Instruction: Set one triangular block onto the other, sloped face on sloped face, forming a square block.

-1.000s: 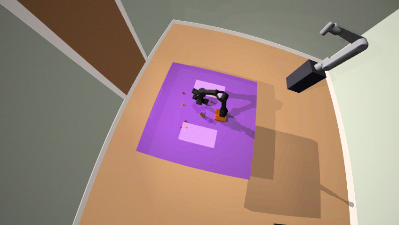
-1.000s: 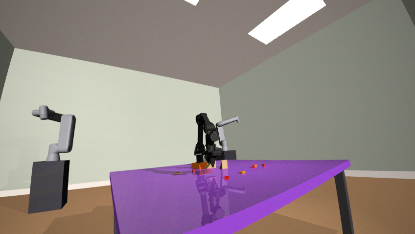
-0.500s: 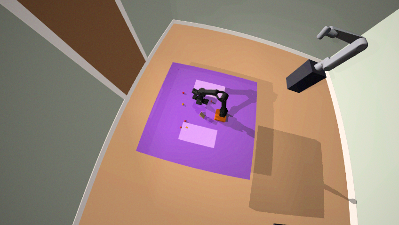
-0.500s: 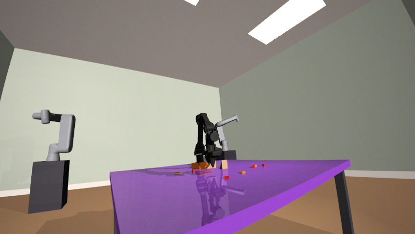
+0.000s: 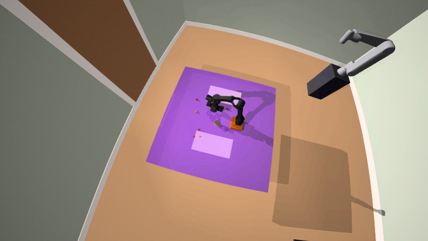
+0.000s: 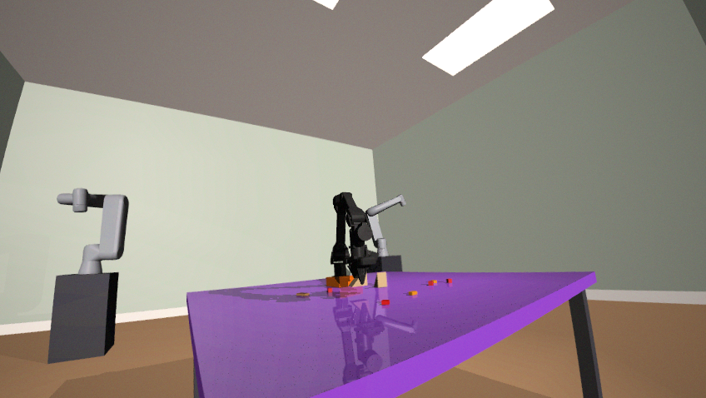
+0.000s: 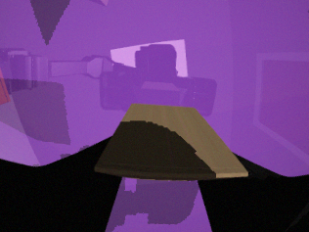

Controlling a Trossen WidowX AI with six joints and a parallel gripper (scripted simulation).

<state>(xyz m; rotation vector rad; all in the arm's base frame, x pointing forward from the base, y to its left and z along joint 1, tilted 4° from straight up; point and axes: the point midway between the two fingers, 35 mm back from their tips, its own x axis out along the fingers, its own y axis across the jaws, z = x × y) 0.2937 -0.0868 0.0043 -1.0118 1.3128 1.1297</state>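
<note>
Now: gripper tip 1 cm to the right of the tan triangular block and 1 cm below it.
</note>
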